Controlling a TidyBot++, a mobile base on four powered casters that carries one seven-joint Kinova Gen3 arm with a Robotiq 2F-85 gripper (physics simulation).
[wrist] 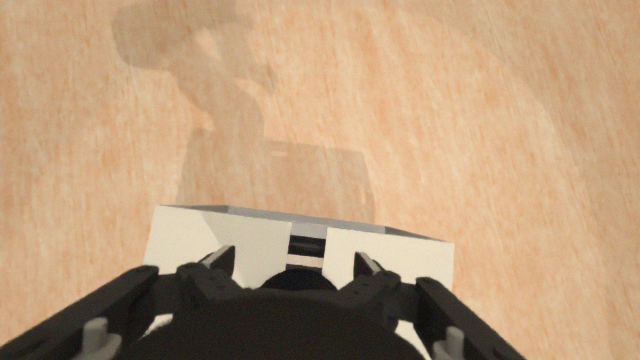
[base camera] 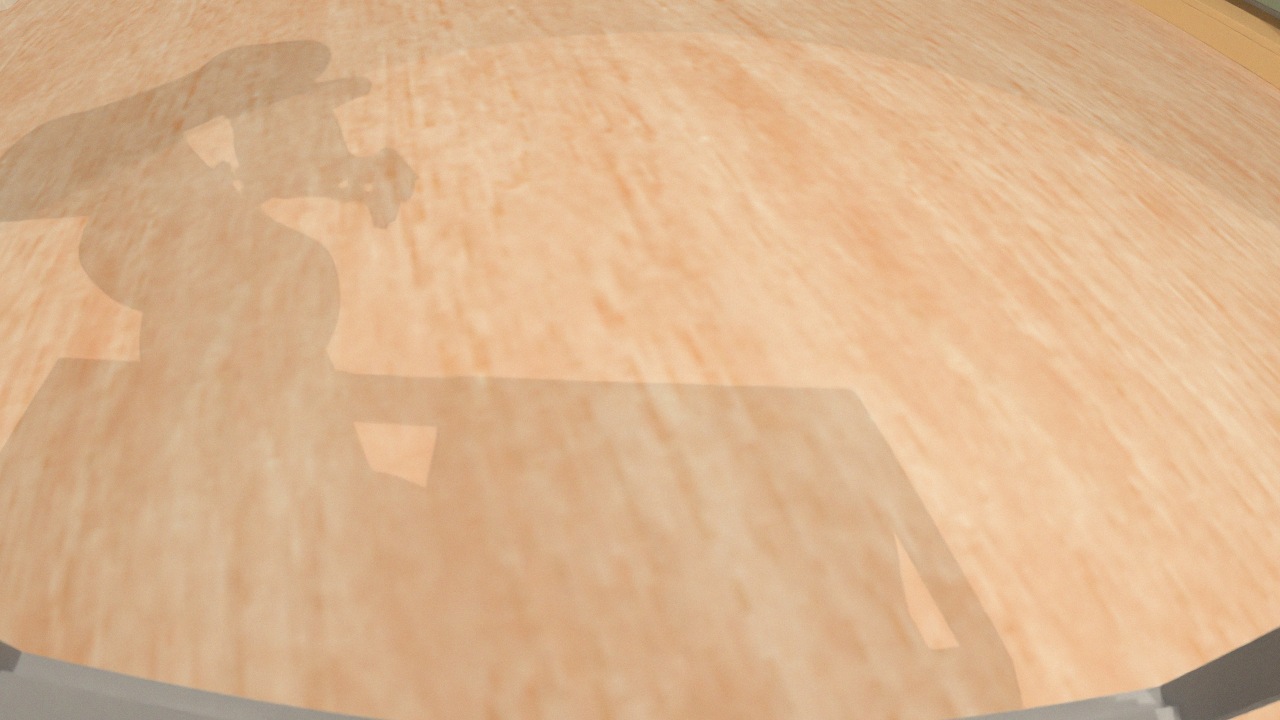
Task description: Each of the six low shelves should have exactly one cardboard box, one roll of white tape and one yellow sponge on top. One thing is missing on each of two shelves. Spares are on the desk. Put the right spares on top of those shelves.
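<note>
My gripper (wrist: 295,262) is open, with its two black fingers wide apart and no object between them. It hangs above the robot's own white and grey base (wrist: 190,230), which shows under the fingers in the wrist view. The low shelves, the desk, the cardboard boxes, the white tape rolls and the yellow sponges do not show in the base camera view or the wrist view.
A light wooden floor (base camera: 716,223) (wrist: 475,150) spreads around the base, with the shadow of the arm and base on it. A yellowish wooden edge (base camera: 1208,35) crosses the top right corner of the base camera view; what it belongs to is unclear.
</note>
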